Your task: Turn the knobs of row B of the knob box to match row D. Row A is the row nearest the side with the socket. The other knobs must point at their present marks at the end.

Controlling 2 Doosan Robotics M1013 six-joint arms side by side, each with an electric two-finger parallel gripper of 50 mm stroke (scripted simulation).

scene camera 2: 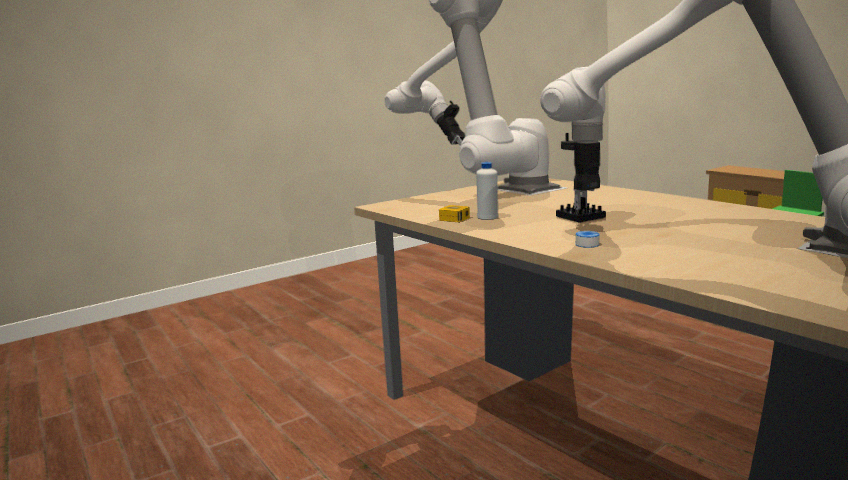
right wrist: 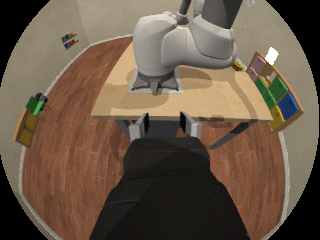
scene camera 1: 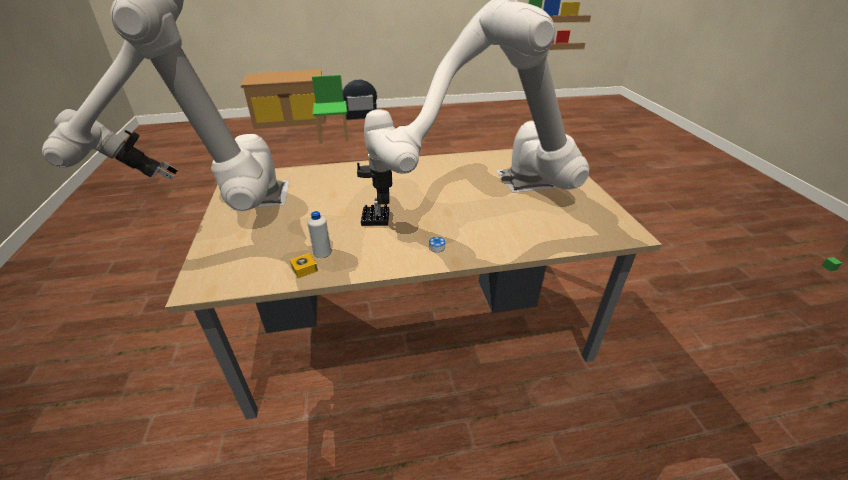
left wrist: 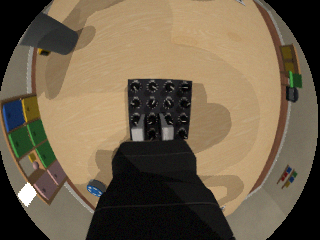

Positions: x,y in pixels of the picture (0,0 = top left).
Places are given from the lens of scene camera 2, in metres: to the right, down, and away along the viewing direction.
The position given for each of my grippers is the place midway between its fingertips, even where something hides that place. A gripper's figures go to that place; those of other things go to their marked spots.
my left gripper (scene camera 2: pixel 580 209): 0.47, -0.09, 1.69
white bottle (scene camera 2: pixel 487 183): 0.19, -0.17, 1.72
